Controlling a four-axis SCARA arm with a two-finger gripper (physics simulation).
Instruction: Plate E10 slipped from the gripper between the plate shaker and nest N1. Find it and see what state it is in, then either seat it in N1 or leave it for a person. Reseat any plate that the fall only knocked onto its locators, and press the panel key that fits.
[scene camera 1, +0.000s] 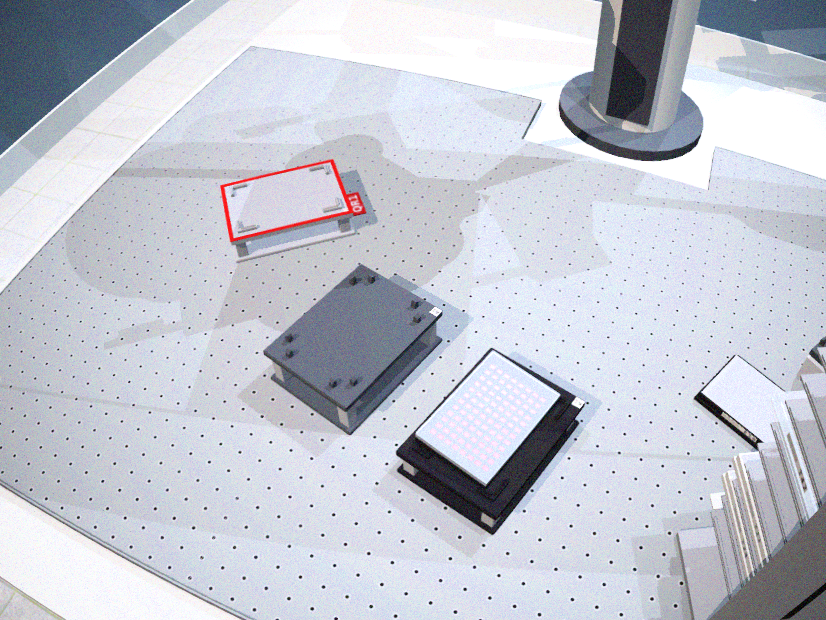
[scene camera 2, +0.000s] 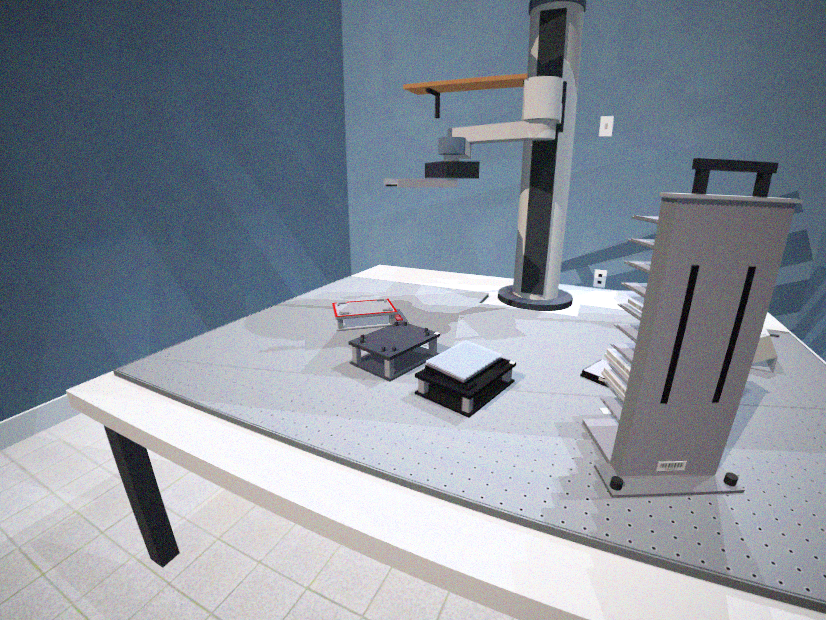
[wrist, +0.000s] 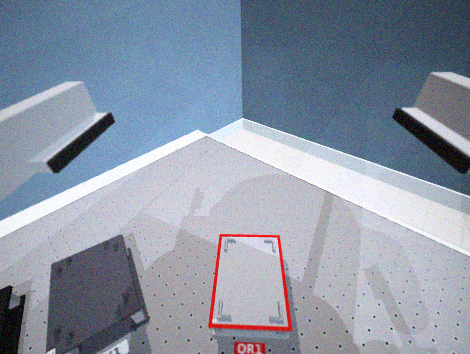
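Seen in the pictures: gripper, fingertip midpoint: (scene camera 2: 390, 182) (wrist: 248, 98); arm's base, origin of the base link: (scene camera 1: 630, 116) (scene camera 2: 534, 299).
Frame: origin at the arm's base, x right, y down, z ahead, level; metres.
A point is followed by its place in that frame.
A pale plate with pinkish wells (scene camera 1: 488, 417) @(x 0.025, y -0.075, z 0.695 m) (scene camera 2: 465, 361) @(x 0.019, y -0.074, z 0.704 m) sits on a black nest (scene camera 1: 533, 477) @(x -0.034, y -0.018, z 0.711 m) (scene camera 2: 490, 395) @(x -0.033, y -0.018, z 0.707 m), raised above its top, with black locators beside its edge; its exact tilt and name are unreadable. A dark grey nest (scene camera 1: 353, 333) @(x 0.197, y -0.066, z 0.642 m) (scene camera 2: 393, 339) @(x 0.196, y -0.066, z 0.652 m) (wrist: 90, 290) @(x 0.194, y -0.066, z 0.628 m) beside it has bare locators and no plate; its label in the wrist view is cut off, ending perhaps in 1. The red-edged stand QR1 (scene camera 1: 286, 200) @(x 0.386, y -0.053, z 0.461 m) (scene camera 2: 364, 307) @(x 0.389, y -0.053, z 0.459 m) (wrist: 250, 282) @(x 0.382, y -0.053, z 0.448 m) is bare inside its corner locators. My gripper (scene camera 2: 393, 182) @(x 0.329, y -0.382, z 0.410 m) (wrist: 248, 98) @(x 0.329, y -0.382, z 0.410 m) is open and empty, high above the table. No plate is readable as E10.
A tall grey rack (scene camera 2: 707, 333) @(x -0.313, y -0.229, z 0.820 m) with protruding shelves stands at the right; part shows in scene camera 1. A low black-edged box with a white top (scene camera 1: 740, 397) @(x -0.233, y -0.027, z 0.540 m) (scene camera 2: 592, 372) @(x -0.202, y -0.027, z 0.552 m) lies beside it. The arm's column (scene camera 1: 640, 66) @(x -0.006, y -0.143, z 0.077 m) (scene camera 2: 541, 200) @(x -0.004, y -0.333, z 0.077 m) stands at the back, near an orange wall shelf (scene camera 2: 467, 84).
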